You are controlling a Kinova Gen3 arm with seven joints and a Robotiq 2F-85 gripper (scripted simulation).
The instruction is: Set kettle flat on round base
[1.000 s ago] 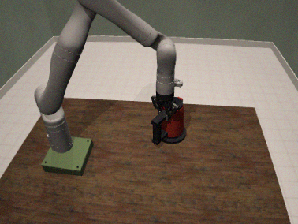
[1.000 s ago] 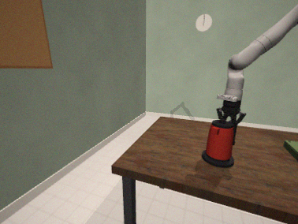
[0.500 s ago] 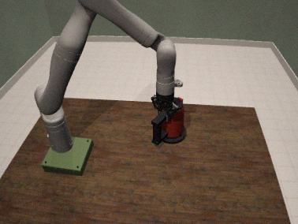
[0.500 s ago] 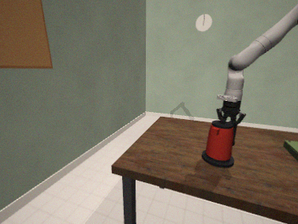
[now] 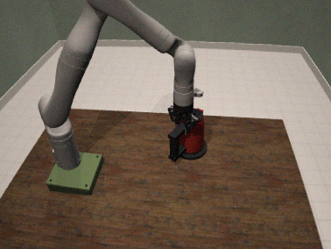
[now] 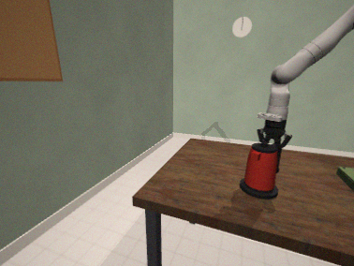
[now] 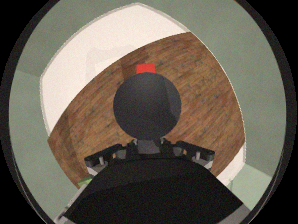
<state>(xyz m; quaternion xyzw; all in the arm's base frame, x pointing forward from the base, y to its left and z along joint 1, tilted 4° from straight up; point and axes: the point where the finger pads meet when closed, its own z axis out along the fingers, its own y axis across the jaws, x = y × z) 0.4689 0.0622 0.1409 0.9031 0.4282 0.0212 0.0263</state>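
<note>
My gripper is now 50 mm above the red kettle, 20 mm to the right of it and 20 mm short of it. Also, from my hand: round base 150 mm below, 50 mm to the left, 40 mm ahead.
</note>
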